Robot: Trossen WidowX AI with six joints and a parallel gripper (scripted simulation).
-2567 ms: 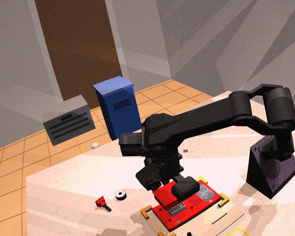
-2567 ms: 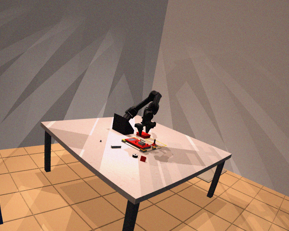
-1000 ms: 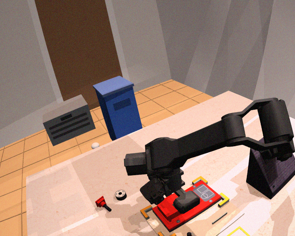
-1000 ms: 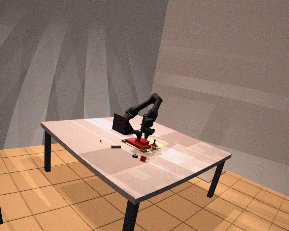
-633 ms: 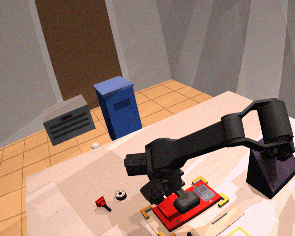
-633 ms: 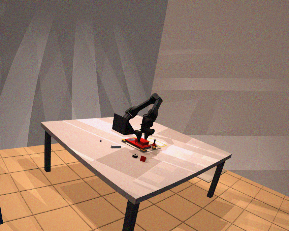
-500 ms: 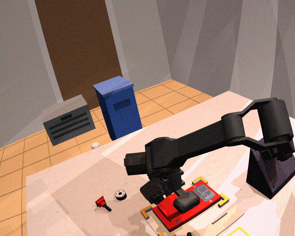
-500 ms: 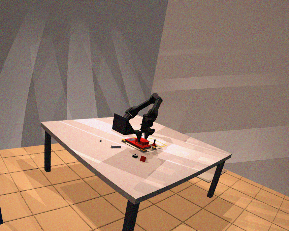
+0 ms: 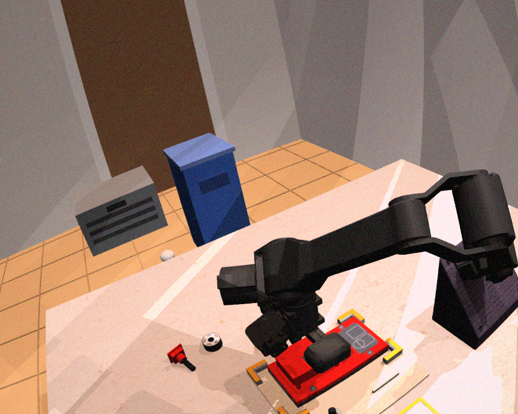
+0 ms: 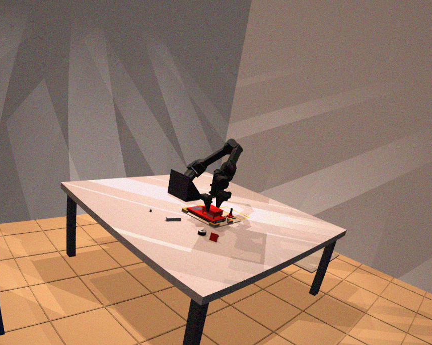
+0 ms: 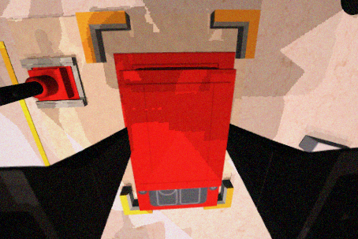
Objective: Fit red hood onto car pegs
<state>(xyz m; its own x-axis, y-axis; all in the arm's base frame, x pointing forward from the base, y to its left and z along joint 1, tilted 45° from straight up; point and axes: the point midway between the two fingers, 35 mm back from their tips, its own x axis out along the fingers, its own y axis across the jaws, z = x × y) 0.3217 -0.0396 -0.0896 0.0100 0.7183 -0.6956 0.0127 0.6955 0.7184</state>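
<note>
My gripper tip is now 3 cm above the grey engine block. Round my gripper tip: white bar 21 cm to the right, 7 cm behind, 4 cm below; then black-and-white wheel 19 cm to the right, 12 cm ahead, 4 cm below; then red hood 1 cm above.
</note>
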